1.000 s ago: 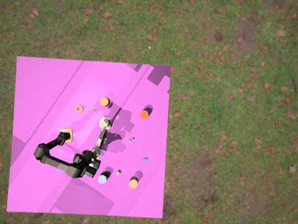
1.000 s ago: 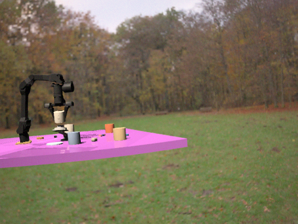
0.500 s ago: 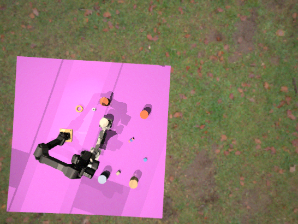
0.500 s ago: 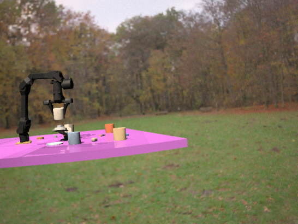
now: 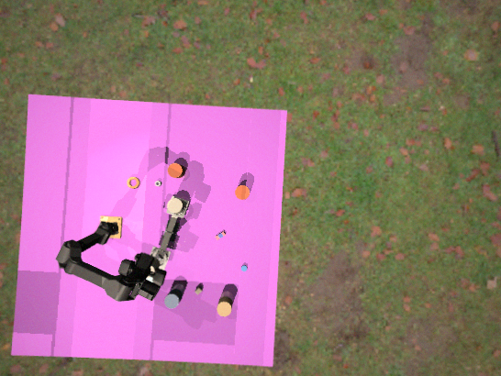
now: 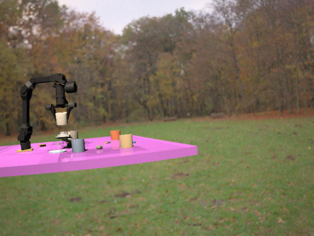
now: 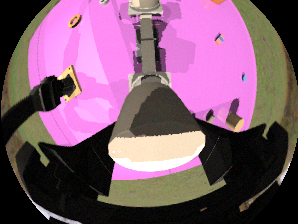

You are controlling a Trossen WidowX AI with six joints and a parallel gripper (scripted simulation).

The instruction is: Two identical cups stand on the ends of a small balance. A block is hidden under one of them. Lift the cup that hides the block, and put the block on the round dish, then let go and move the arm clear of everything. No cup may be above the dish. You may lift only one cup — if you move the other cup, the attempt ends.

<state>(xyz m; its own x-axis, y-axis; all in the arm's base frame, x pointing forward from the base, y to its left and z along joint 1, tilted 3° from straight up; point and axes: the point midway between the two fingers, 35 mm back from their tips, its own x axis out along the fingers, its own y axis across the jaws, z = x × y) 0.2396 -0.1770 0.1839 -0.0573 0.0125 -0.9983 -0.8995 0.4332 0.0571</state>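
Right now my gripper tip is 8 cm above the grey block, 1 cm to the right of it and 1 cm short of it. From my gripper tip the other things lie so: round dish (17 cm below, 10 cm to the right, 6 cm behind); balance beam (13 cm below, 12 cm to the left, 6 cm ahead); blue-grey cylinder (19 cm to the right, 13 cm below, 4 cm ahead).
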